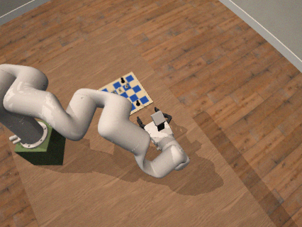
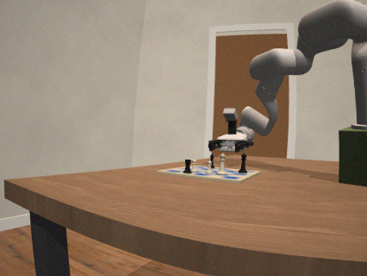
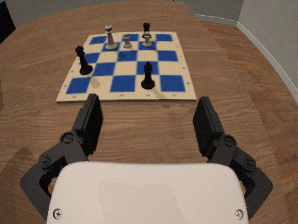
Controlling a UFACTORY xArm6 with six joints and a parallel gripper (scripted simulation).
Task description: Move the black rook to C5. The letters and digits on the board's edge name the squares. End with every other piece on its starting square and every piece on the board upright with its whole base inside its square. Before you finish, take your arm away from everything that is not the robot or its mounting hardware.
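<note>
My hand is 180 mm to the right of the blue-and-cream chessboard, 70 mm above it and 50 mm past it.
</note>
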